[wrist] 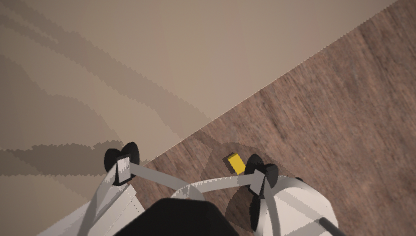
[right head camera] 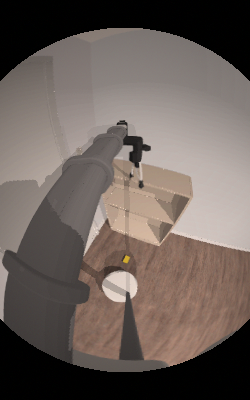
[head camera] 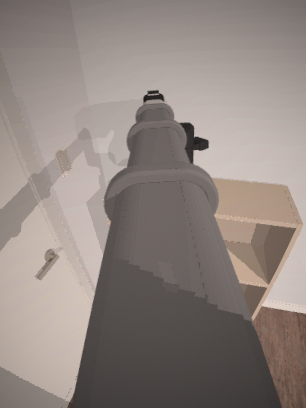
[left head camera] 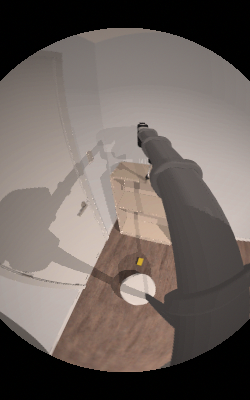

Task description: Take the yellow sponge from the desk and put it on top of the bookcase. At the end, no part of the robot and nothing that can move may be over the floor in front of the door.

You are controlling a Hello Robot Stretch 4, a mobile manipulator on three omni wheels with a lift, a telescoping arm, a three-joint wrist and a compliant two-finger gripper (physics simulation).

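Seen in the pictures: gripper, between the fingertips: (wrist: 193, 162) (right head camera: 135, 182); robot's base, origin of its link: (right head camera: 120, 285) (left head camera: 136, 288).
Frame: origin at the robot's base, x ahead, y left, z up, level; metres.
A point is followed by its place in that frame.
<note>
The yellow sponge (left head camera: 140, 261) @(y -0.048, x 0.375, z 0.017 m) (right head camera: 126, 259) @(y -0.046, x 0.371, z 0.017 m) (wrist: 237, 164) @(y -0.037, x 0.382, z 0.017 m) lies on the wood floor, in front of the bookcase and close to a white round object. The beige bookcase (head camera: 255, 200) @(y -0.395, x 0.772, z 1.032 m) (left head camera: 125, 171) @(y 0.115, x 0.899, z 1.032 m) (right head camera: 170, 177) @(y -0.377, x 0.813, z 1.032 m) stands against the back wall. In the wrist view its top (wrist: 260, 40) @(y -0.234, x 0.740, z 1.032 m) ends in a diagonal edge above the floor. My gripper (right head camera: 136, 180) @(y -0.087, x 0.713, z 1.034 m) (wrist: 193, 162) @(y -0.087, x 0.713, z 1.034 m) is open and empty, high above the sponge and near the bookcase top's front edge. The arm hides the gripper in the head camera view. The desk does not show.
The door with its handle (head camera: 47, 265) @(y 0.457, x 0.591, z 0.906 m) (left head camera: 82, 208) @(y 0.457, x 0.596, z 0.906 m) is at the left, near the bookcase. The white round object (left head camera: 138, 289) @(y -0.008, x -0.005, z 0.187 m) (right head camera: 119, 286) @(y -0.003, x -0.005, z 0.187 m) (wrist: 302, 210) @(y -0.076, x 0.038, z 0.187 m) is on the floor, with a dark slim bar reaching over it. My long arm (head camera: 165, 240) @(y 0.000, x 0.167, z 1.454 m) extends toward the back wall.
</note>
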